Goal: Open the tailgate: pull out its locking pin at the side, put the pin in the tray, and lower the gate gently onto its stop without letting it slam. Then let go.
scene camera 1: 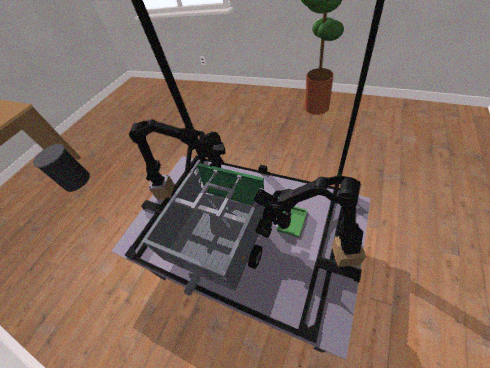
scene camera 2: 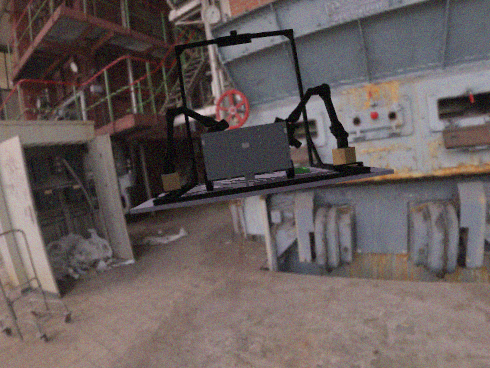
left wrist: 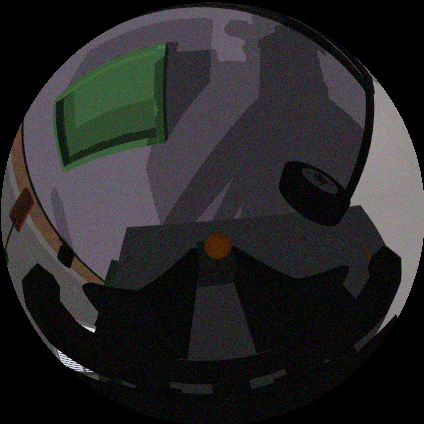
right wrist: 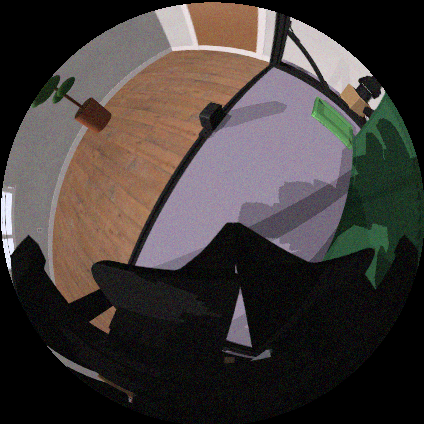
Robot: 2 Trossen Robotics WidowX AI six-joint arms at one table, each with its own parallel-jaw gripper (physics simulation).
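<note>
A grey cart stands on the table with its green tailgate upright at the far end. The locking pin, with an orange head, sticks out of the cart's side wall. My left gripper is at that side wall, its fingers closed around the pin's dark body. The green tray lies on the table just beyond it. My right gripper is shut and empty beside the tailgate's left top corner.
A black cart wheel sits below the left gripper. Black frame posts rise at the table's far corners. A small black camera block sits on the far rail. A potted plant stands on the floor behind.
</note>
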